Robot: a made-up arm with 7 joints.
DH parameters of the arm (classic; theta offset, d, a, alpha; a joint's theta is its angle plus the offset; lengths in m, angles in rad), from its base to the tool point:
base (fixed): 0 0 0 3.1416
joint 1: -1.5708 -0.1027 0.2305 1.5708
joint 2: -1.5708 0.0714 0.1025 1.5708
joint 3: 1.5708 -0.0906 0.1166 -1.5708
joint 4: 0 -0.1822 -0.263 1.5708
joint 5: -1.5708 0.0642 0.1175 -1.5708
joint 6: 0 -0.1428 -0.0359 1.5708
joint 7: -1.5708 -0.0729 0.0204 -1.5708
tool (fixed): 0 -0.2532 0 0
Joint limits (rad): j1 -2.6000..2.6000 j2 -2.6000..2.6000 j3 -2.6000..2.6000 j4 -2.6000..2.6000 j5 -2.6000..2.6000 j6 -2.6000..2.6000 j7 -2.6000..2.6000
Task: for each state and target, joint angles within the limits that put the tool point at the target. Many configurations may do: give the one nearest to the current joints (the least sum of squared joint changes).
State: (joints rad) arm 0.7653 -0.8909 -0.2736 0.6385 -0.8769 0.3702 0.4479
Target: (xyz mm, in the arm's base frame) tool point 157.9 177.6 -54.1
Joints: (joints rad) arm 0.6965 -1.0774 -0.4200 0.5252 -0.9251 0.2960 0.5869
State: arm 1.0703 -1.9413 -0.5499 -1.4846 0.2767 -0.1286 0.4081
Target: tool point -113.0 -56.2 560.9
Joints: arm 1.0543 -2.0081 -0.5611 -1.2366 0.1632 0.0042 0.2043
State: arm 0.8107 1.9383 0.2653 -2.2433 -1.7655 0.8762 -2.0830
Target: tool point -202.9 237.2 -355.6
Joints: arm 0.9097 2.3426 0.4822 -1.5914 -2.2281 0.8495 -2.2768
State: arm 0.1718 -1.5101 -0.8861 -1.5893 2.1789 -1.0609 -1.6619
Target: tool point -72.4 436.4 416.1
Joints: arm 0.1711 -0.6689 -0.7259 -1.5106 2.5493 -1.1171 -1.7733
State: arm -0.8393 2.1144 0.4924 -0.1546 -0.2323 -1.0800 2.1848
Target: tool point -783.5 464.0 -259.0
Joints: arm -0.9936 1.9218 0.7856 -0.2322 0.0446 -0.9775 2.1604
